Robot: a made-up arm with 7 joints. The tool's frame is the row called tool.
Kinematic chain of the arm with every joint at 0, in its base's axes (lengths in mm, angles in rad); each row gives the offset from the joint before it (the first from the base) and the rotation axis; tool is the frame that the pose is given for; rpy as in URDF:
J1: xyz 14 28 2 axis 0 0.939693 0.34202
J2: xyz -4 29 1 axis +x
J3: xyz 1 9 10 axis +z
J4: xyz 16 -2 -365 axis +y
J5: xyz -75 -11 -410 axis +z
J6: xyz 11 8 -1 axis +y
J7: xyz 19 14 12 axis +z
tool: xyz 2 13 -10 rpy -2.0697 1.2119 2.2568
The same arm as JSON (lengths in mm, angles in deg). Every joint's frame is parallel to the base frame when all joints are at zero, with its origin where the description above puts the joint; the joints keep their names.
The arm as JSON. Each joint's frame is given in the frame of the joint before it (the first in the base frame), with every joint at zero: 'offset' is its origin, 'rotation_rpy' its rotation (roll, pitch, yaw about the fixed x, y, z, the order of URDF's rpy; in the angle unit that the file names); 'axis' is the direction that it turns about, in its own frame. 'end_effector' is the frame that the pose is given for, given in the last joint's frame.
{"length_unit": "mm", "angle_unit": "deg", "chain": [
  {"id": "J1", "offset": [14.0, 28.0, 2.0], "rotation_rpy": [0.0, 0.0, 0.0], "axis": [0.0, 0.9397, 0.342]},
  {"id": "J2", "offset": [-4.0, 29.0, 1.0], "rotation_rpy": [0.0, 0.0, 0.0], "axis": "+x"},
  {"id": "J3", "offset": [1.0, 9.0, 10.0], "rotation_rpy": [0.0, 0.0, 0.0], "axis": "+z"},
  {"id": "J4", "offset": [16.0, -2.0, -365.0], "rotation_rpy": [0.0, 0.0, 0.0], "axis": "+y"},
  {"id": "J5", "offset": [-75.0, -11.0, -410.0], "rotation_rpy": [0.0, 0.0, 0.0], "axis": "+z"},
  {"id": "J6", "offset": [11.0, 8.0, -1.0], "rotation_rpy": [0.0, 0.0, 0.0], "axis": "+y"},
  {"id": "J7", "offset": [19.0, 14.0, 12.0], "rotation_rpy": [0.0, 0.0, 0.0], "axis": "+z"}
], "end_effector": {"offset": [2.0, 13.0, -10.0], "rotation_rpy": [-118.59, 69.44, 129.31]}}

